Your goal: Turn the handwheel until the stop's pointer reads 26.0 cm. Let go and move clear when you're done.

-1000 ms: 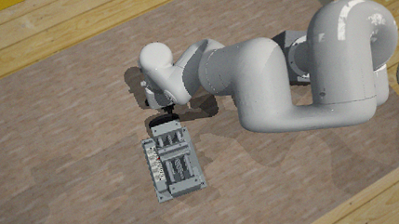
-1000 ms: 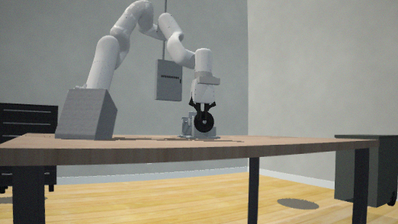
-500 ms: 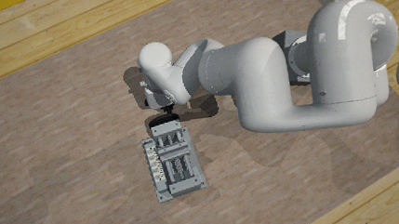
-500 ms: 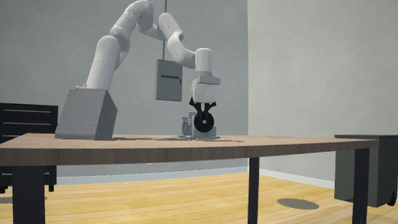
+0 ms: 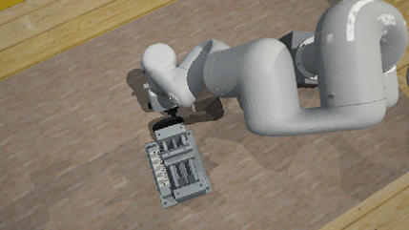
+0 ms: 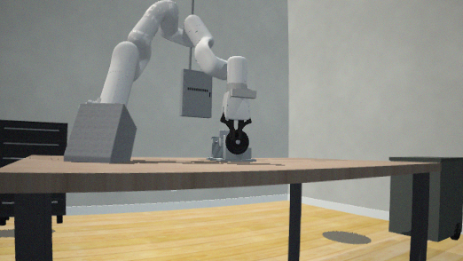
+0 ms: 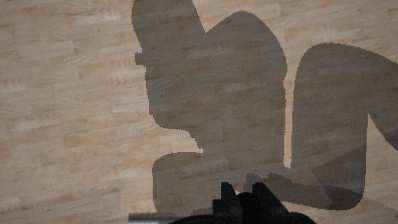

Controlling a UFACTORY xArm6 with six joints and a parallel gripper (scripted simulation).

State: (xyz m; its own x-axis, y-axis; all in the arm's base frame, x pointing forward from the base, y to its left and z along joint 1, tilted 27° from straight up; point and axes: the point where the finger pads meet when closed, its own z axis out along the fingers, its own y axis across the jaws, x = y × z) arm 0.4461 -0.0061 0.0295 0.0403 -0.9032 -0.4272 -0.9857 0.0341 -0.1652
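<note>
My hand is 2 cm to the right of the handwheel and 1 cm above it. Also, from my hand: stop carriage (3 cm ahead, 14 cm to the left, 1 cm below).
</note>
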